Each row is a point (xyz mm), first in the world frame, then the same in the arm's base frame.
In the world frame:
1: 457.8 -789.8 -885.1
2: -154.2 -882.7 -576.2
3: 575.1 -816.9 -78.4
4: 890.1 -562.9 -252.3
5: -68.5 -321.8 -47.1
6: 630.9 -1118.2 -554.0
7: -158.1 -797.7 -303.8
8: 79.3 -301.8 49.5
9: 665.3 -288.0 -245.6
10: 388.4 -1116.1 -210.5
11: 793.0 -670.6 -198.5
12: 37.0 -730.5 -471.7
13: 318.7 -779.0 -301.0
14: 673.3 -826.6 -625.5
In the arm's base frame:
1: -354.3 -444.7 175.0
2: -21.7 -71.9 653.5
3: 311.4 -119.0 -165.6
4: 8.2 -167.8 -481.3
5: 78.1 560.1 214.7
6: 97.8 -601.4 38.9
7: 150.3 127.3 543.0
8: 138.2 553.3 47.6
9: -136.0 141.8 -383.8
10: 386.5 -315.4 146.9
11: 118.9 -174.2 -373.5
12: -34.0 1.4 398.3
13: 120.2 -81.5 115.0
14: -131.8 -443.9 -81.3

